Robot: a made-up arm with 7 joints. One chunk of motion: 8 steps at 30 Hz.
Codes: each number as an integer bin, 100 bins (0 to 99) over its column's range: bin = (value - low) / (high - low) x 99, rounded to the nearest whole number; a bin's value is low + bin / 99 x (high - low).
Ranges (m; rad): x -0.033..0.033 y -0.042..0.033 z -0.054..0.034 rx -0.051..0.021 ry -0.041..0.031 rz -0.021..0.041
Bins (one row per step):
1: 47 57 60 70 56 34
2: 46 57 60 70 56 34
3: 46 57 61 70 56 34
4: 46 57 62 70 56 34
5: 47 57 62 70 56 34
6: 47 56 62 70 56 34
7: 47 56 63 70 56 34
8: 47 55 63 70 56 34
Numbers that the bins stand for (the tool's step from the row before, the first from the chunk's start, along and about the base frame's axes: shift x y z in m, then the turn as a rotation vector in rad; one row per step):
1: -0.00167 0.00118 -0.00067 -0.00009 -0.00027 0.00029
2: -0.00233 0.00118 -0.00067 -0.00009 -0.00027 0.00029
3: -0.00233 0.00118 0.00022 -0.00009 -0.00027 0.00029
4: -0.00233 0.00118 0.00111 -0.00009 -0.00027 0.00029
5: -0.00167 0.00118 0.00111 -0.00009 -0.00027 0.00029
6: -0.00167 0.00042 0.00111 -0.00009 -0.00027 0.00029
7: -0.00167 0.00042 0.00200 -0.00009 -0.00027 0.00029
8: -0.00167 -0.00033 0.00200 -0.00009 -0.00027 0.00029

